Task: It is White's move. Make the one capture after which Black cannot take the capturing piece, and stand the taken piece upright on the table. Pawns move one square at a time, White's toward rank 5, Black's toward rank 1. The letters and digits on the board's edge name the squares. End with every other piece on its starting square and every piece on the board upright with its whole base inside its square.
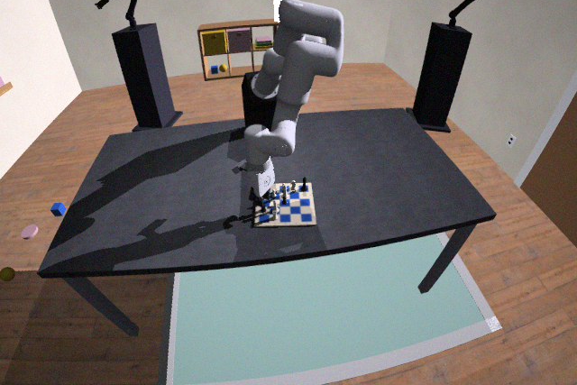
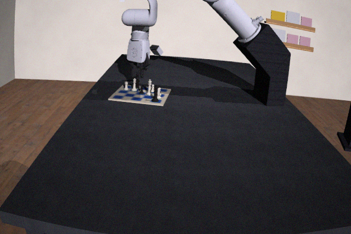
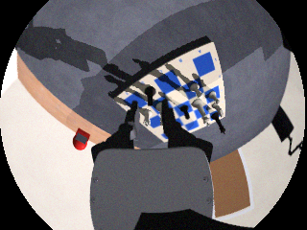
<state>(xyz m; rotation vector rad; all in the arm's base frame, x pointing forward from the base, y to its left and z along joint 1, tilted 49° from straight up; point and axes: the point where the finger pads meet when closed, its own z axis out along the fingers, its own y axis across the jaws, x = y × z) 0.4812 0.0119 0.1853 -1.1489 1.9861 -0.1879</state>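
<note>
My gripper is now 5 cm past the blue-and-cream chessboard, 7 cm to the right of it and 7 cm above it. Also, from my hand: white piece 8 cm behind, 7 cm to the left, 3 cm below.
</note>
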